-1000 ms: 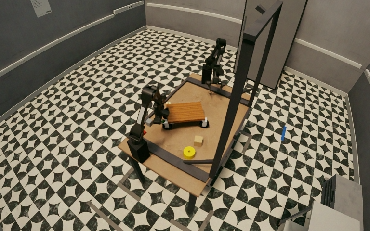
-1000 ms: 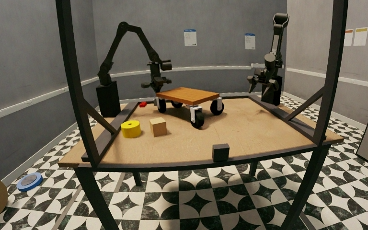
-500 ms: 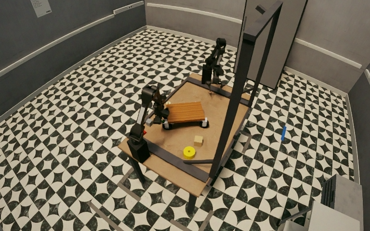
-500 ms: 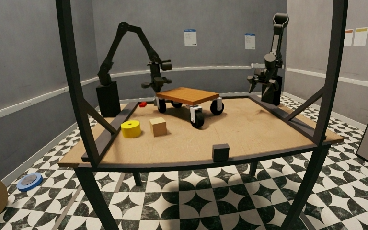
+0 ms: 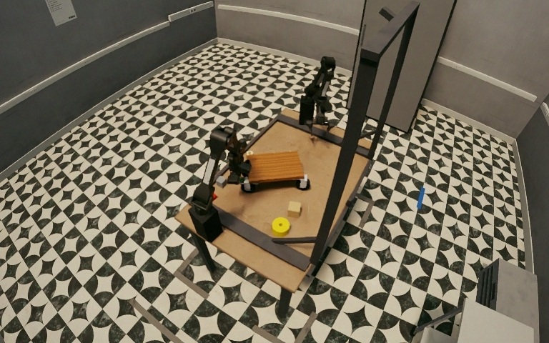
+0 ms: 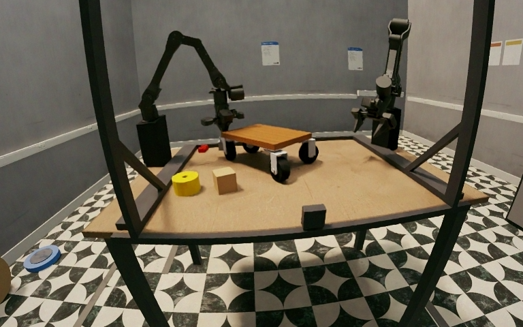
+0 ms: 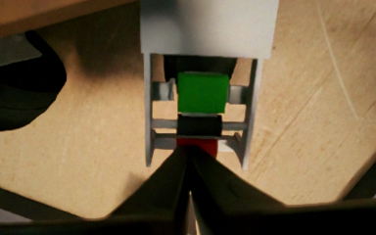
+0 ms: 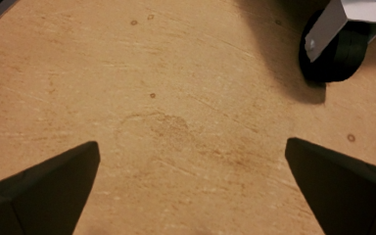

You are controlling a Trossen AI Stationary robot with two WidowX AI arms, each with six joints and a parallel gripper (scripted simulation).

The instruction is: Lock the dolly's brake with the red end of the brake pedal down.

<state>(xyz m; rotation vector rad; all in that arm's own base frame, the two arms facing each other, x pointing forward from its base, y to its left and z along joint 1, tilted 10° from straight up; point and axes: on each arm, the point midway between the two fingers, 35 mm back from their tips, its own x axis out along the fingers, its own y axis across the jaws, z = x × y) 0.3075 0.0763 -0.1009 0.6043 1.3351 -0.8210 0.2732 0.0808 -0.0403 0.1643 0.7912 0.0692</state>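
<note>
The brake pedal is 40 mm below my left hand and 10 mm behind it. From my left hand the other things lie so: grey cube 100 mm below, 100 mm ahead, 20 mm to the left; then small red block 130 mm to the left, 100 mm below, 100 mm ahead; then tan cube 350 mm behind, 90 mm below, 30 mm to the right.
</note>
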